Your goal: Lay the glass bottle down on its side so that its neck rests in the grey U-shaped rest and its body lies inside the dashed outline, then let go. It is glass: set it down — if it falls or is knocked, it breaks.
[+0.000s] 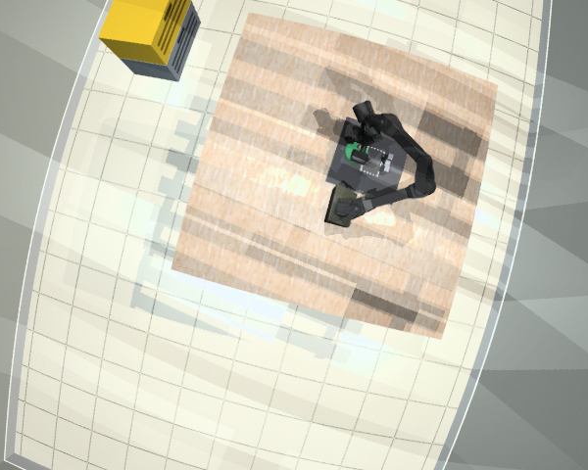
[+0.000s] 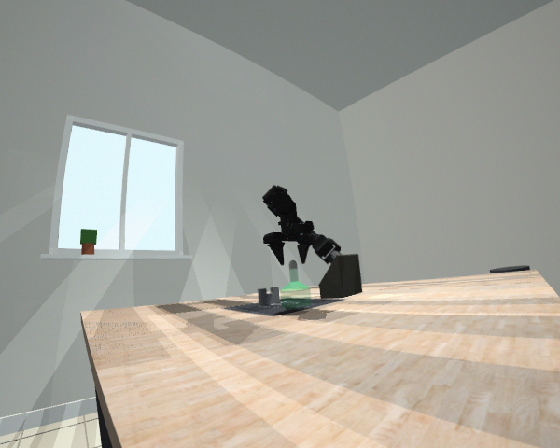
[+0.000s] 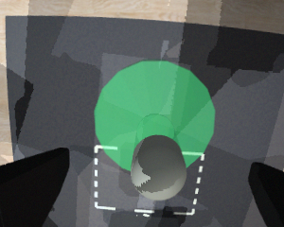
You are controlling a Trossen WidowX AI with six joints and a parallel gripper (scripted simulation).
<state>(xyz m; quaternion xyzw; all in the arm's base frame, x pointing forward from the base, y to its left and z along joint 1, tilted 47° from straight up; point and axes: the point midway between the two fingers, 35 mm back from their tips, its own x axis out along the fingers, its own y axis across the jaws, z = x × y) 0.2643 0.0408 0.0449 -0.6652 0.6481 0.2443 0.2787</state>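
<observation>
Now: the green glass bottle 5 cm below my gripper tip. Also, from my gripper tip: dark mat (8 cm to the right, 14 cm below).
</observation>
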